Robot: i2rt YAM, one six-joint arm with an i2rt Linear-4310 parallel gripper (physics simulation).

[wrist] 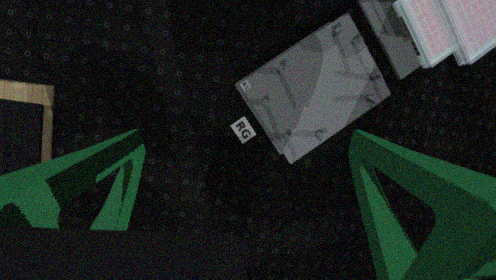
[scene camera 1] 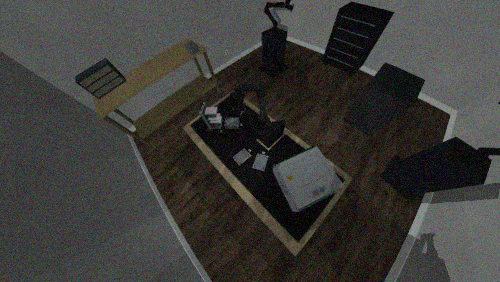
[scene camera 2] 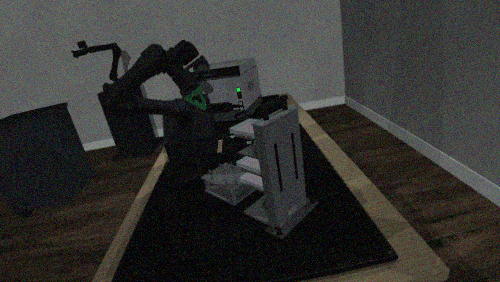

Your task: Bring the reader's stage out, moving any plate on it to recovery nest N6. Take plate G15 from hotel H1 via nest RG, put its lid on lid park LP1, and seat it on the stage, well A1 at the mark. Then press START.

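Pixels of known places: gripper, fingertip midpoint: (wrist: 247,141) (scene camera 1: 237,112) (scene camera 2: 205,108); arm's base, origin of the base link: (scene camera 1: 270,127) (scene camera 2: 184,121).
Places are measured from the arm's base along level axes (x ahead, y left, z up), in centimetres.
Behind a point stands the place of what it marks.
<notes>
My gripper (wrist: 247,141) {y -29.2, x 18.5, z 12.2 cm} is open, its green fingers wide apart with nothing between them, high above the mat near nest RG. Nest RG (wrist: 312,90) {y -39.5, x 23.3, z -9.8 cm} (scene camera 2: 231,184) {y -46.7, x 25.5, z -9.8 cm} (scene camera 1: 232,122) {y -38.7, x 23.5, z -9.8 cm} is a clear, bare block with its RG label beside it. The hotel (scene camera 2: 281,165) {y -60.4, x 42.2, z 2.3 cm} (scene camera 1: 204,117) {y -52.6, x 46.4, z 6.9 cm} stands next to it and holds several pale plates; pink-topped plates (wrist: 432,30) {y -49.9, x 33.1, z -4.9 cm} show at the upper right in the wrist view. Which one is G15 I cannot tell. The reader (scene camera 1: 307,177) {y 56.3, x 17.0, z 17.5 cm} (scene camera 2: 235,77) {y 33.2, x 24.5, z 11.3 cm} is a pale box with a green light. Its stage and START button are not clearly visible.
Two flat pale nests (scene camera 1: 242,157) {y 1.3, x 39.6, z -14.8 cm} (scene camera 1: 260,161) {y 16.6, x 28.3, z -14.6 cm} lie between hotel and reader; their labels are unreadable. A wood-edged tray (wrist: 47,95) (scene camera 1: 268,148) {y 13.2, x 13.2, z -15.6 cm} lies by the arm's base. A wooden bench (scene camera 1: 150,67), a drawer cabinet (scene camera 1: 356,37) and dark carts stand around the table.
</notes>
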